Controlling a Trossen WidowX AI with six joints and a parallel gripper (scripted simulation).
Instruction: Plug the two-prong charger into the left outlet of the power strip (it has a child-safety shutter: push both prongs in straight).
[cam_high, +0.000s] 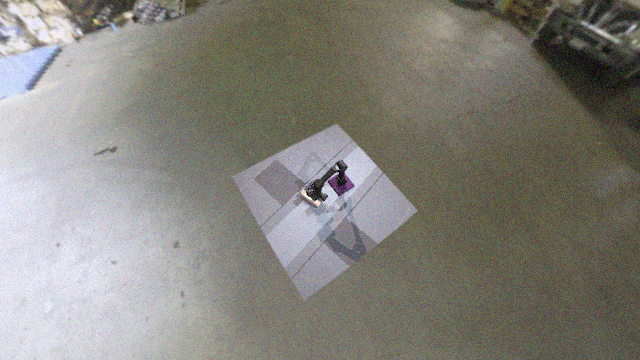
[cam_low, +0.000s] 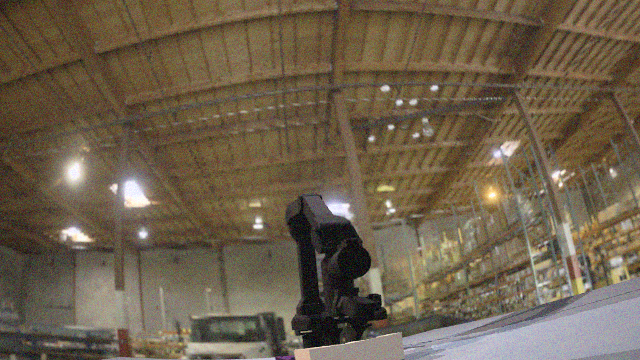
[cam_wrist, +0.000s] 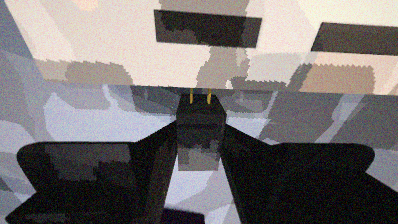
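Right now the two-prong charger is 2 cm ahead of my gripper tip, 1 cm to the left of it and 1 cm above it.
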